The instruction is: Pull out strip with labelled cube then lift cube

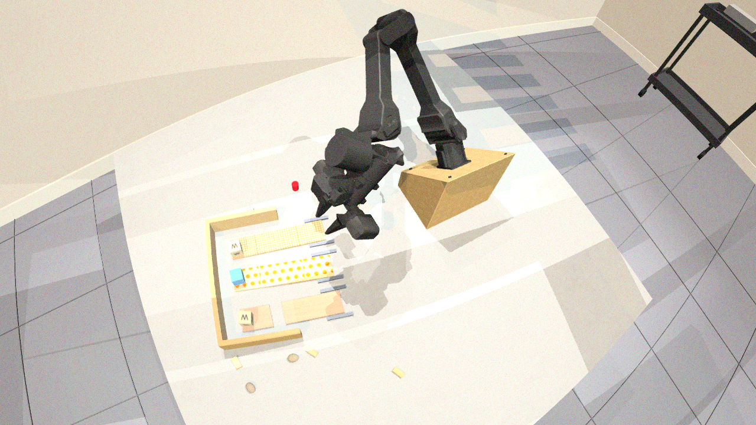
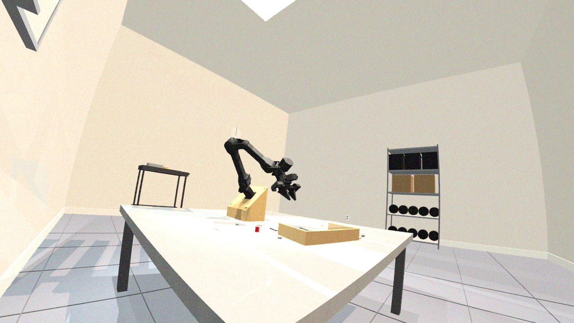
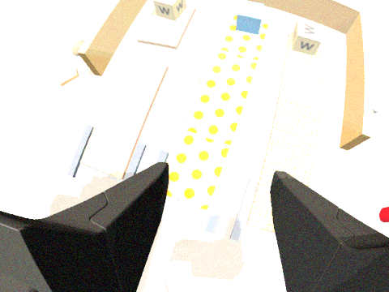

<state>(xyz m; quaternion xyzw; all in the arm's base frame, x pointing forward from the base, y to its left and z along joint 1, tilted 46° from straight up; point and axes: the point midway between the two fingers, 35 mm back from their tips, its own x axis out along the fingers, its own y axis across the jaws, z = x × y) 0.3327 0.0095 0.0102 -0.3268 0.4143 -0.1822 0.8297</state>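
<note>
Right now my gripper tip is 21 cm to the left of the small red cylinder, 14 cm above it and 2 cm past it.
</note>
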